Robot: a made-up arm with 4 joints.
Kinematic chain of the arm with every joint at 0, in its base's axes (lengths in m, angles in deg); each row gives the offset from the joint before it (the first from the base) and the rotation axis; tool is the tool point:
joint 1: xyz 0 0 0.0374 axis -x
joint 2: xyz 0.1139 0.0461 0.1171 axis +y
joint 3: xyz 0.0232 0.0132 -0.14 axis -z
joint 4: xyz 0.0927 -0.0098 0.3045 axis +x
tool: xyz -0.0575 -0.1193 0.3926
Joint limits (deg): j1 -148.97..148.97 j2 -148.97..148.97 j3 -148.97..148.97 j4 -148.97..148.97
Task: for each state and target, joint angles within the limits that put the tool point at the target. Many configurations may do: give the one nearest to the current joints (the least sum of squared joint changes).
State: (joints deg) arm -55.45 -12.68 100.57 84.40
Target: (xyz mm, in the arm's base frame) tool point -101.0 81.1 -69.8
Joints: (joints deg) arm -49.66 -39.43 81.33 105.49
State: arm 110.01 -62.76 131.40 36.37
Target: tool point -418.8 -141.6 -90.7
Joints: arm 143.88 -84.18 136.25 13.02
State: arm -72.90 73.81 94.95 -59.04
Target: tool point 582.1 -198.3 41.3
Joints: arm -46.76 40.04 115.87 -84.00
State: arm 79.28 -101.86 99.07 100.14
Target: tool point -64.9 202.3 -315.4
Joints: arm 47.32 -82.38 147.95 75.16
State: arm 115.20 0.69 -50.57 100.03
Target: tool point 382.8 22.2 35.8
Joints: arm 120.51 -26.54 -57.47 138.00
